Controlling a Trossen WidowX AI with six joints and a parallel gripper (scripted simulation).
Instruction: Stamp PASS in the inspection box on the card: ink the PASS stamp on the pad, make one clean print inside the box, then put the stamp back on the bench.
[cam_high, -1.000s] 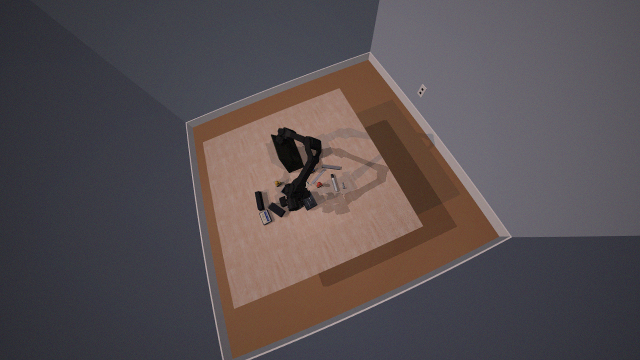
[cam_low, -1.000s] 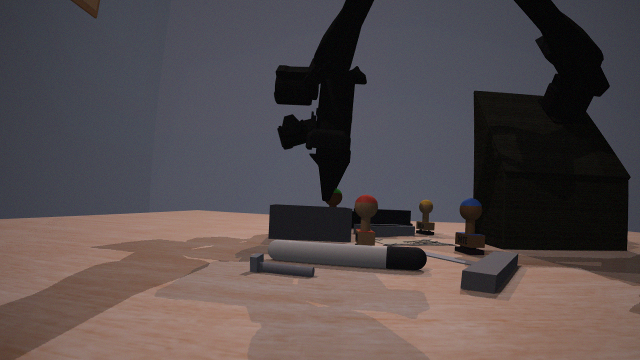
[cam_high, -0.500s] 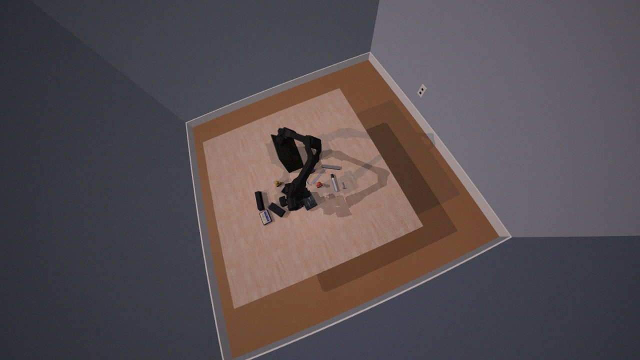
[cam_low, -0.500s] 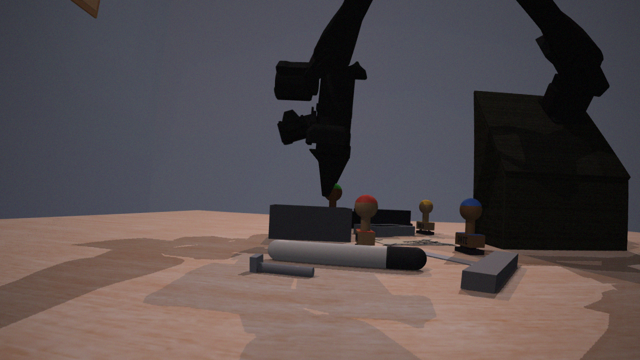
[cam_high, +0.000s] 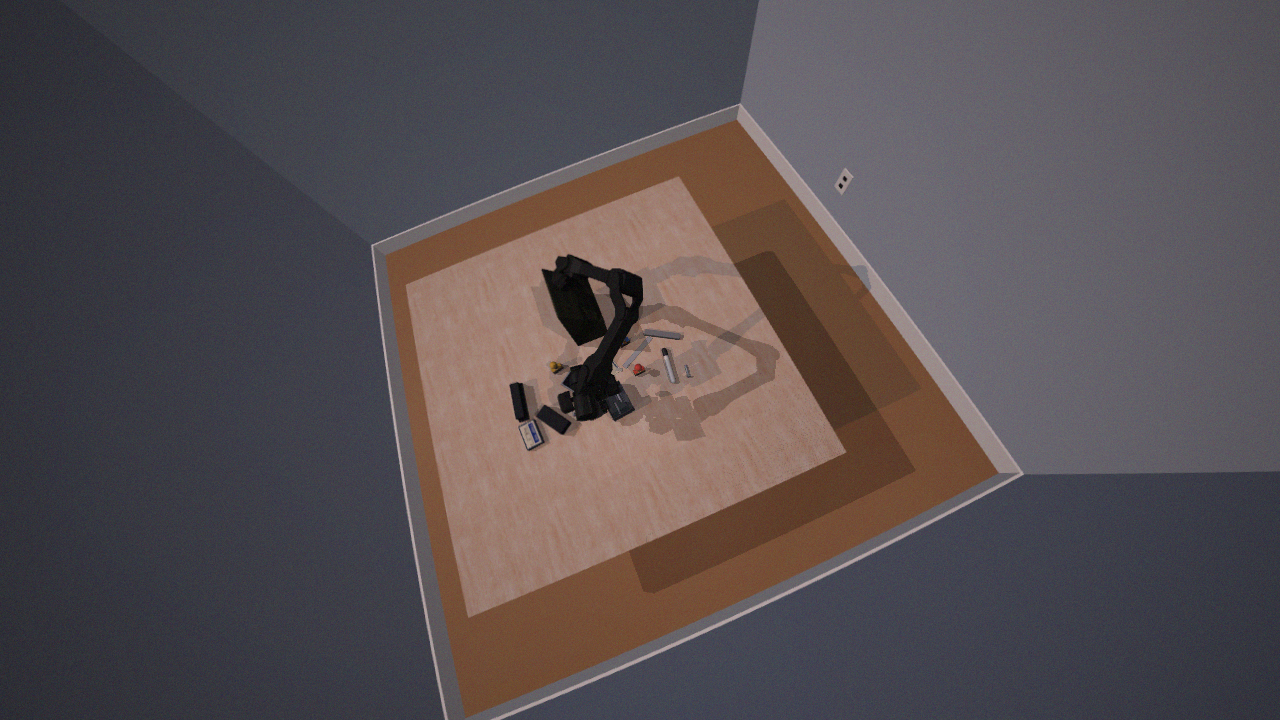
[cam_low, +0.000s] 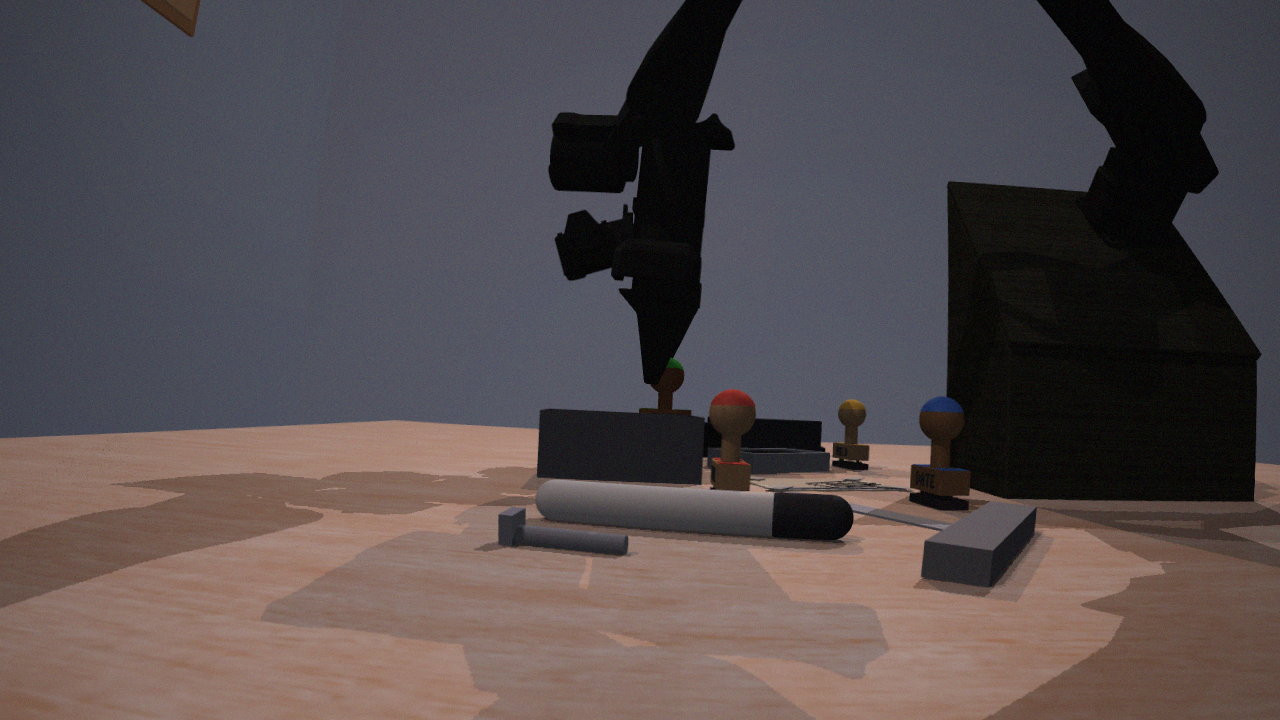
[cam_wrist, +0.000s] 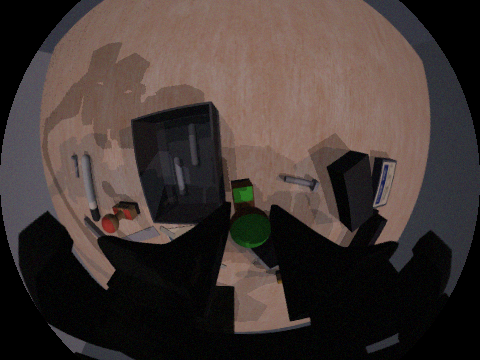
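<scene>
Right now my gripper tip is 10 cm past the ink pad, 6 cm above it and 4 cm to the left of it. From my gripper tip the other things lie so: dark tray (7 cm to the left, 6 cm below, 2 cm ahead); then green-topped pass stamp (2 cm below, 1 cm behind); then pale card (12 cm behind, 8 cm to the left, 7 cm below).
</scene>
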